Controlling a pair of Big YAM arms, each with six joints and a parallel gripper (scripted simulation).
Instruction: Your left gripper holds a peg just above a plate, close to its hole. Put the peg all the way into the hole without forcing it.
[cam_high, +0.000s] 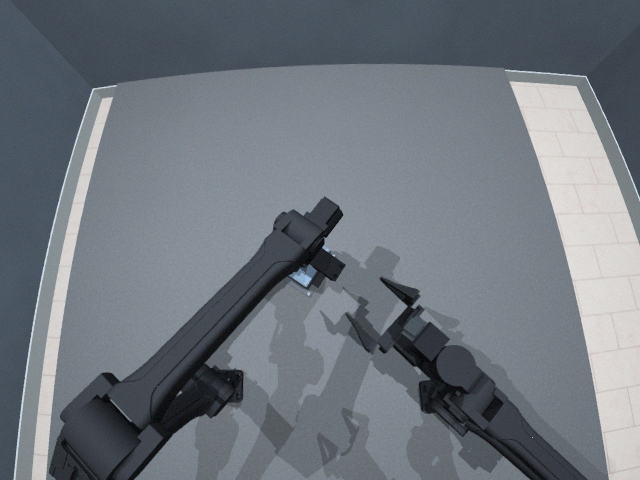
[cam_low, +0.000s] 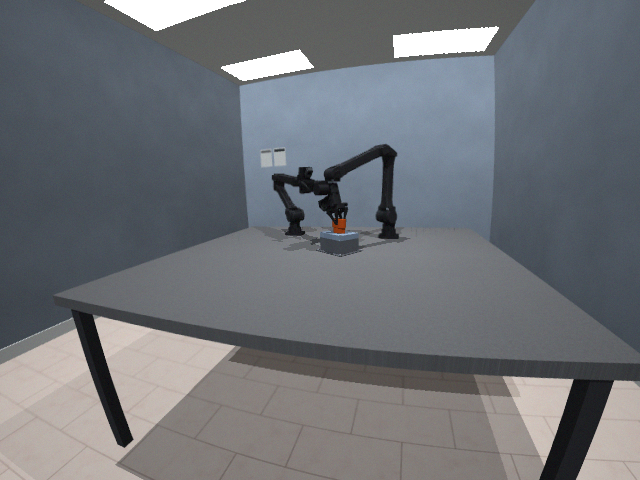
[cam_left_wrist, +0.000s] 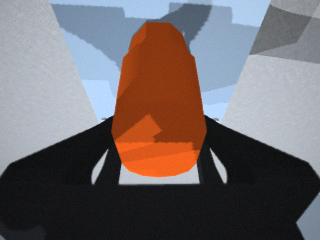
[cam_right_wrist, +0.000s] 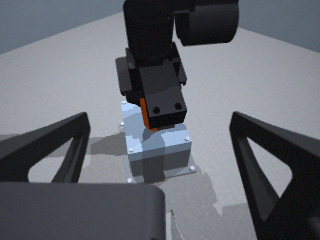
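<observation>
Now: left hand 10 mm to the left of the block-like plate and 70 mm above it. From my left hand the other things lie so: orange peg (10 mm to the right, 20 mm below).
</observation>
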